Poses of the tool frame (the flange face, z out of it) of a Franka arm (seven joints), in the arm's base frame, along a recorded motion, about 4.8 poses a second.
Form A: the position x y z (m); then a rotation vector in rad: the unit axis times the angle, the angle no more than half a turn.
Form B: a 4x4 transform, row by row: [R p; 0 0 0 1], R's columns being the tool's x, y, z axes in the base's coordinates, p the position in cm. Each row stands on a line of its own. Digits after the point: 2 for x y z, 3 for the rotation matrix.
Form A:
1: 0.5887 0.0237 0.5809 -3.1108 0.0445 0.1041
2: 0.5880 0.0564 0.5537 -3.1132 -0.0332 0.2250
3: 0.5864 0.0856 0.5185 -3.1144 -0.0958 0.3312
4: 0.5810 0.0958 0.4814 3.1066 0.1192 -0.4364
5: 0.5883 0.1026 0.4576 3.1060 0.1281 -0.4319
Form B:
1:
0.997 -0.030 -0.066 58.87
-0.028 -0.999 0.030 2.37
-0.067 -0.028 -0.997 58.09
0 0 0 1

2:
0.989 0.020 -0.144 58.80
0.023 -1.000 0.019 5.64
-0.144 -0.022 -0.989 55.37
0 0 0 1

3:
0.976 0.060 -0.210 58.64
0.062 -0.998 0.002 8.56
-0.210 -0.015 -0.978 51.85
0 0 0 1

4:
0.958 0.075 -0.275 58.10
0.075 -0.997 -0.013 9.58
-0.275 -0.008 -0.961 48.14
0 0 0 1

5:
0.959 0.081 -0.272 58.83
0.080 -0.997 -0.014 10.26
-0.273 -0.008 -0.962 45.76
0 0 0 1

